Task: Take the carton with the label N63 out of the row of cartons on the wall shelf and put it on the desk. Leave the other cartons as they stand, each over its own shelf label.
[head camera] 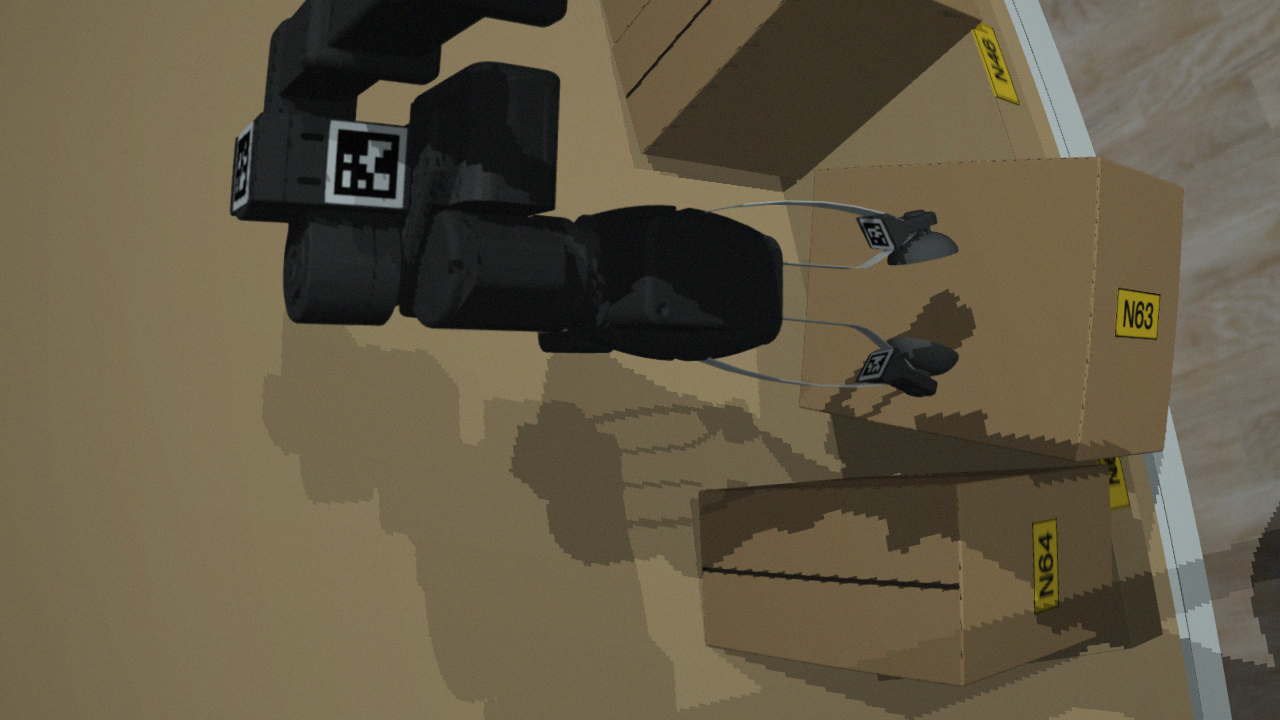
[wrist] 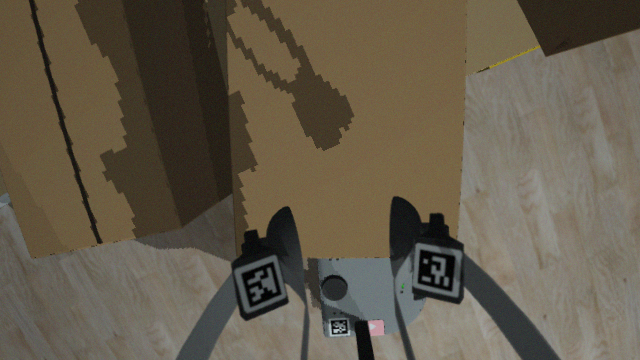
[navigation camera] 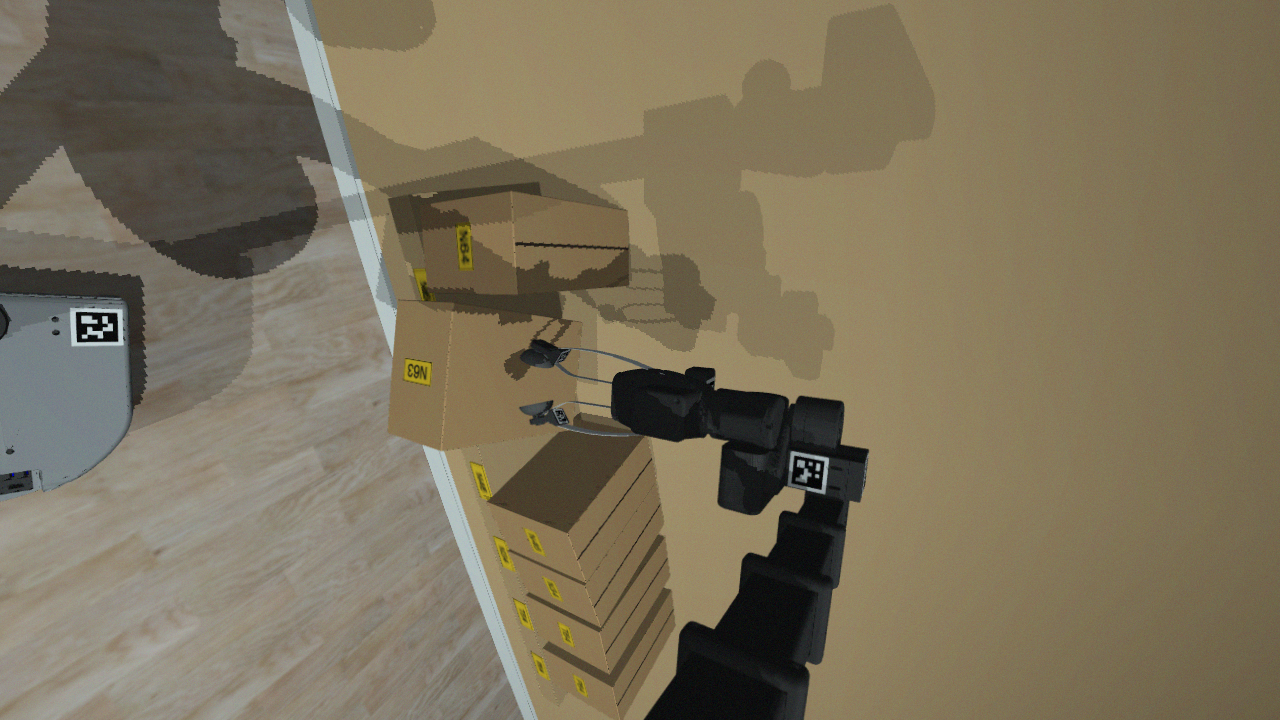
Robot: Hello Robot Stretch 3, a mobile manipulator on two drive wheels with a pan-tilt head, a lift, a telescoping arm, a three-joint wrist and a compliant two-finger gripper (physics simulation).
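Note:
The N63 carton stands on the wall shelf, and its front with the yellow label reaches out over the shelf's front edge. My gripper is open, with nothing between its fingers. In the head and navigation views its fingertips are over the carton's top face. In the wrist view they overlap the front end of that face; whether they touch it I cannot tell. The desk does not show.
The N64 carton stands close beside N63. On the other side is another carton, with several more beyond it in the navigation view. A shelf label N46 shows. My base is below on the wooden floor.

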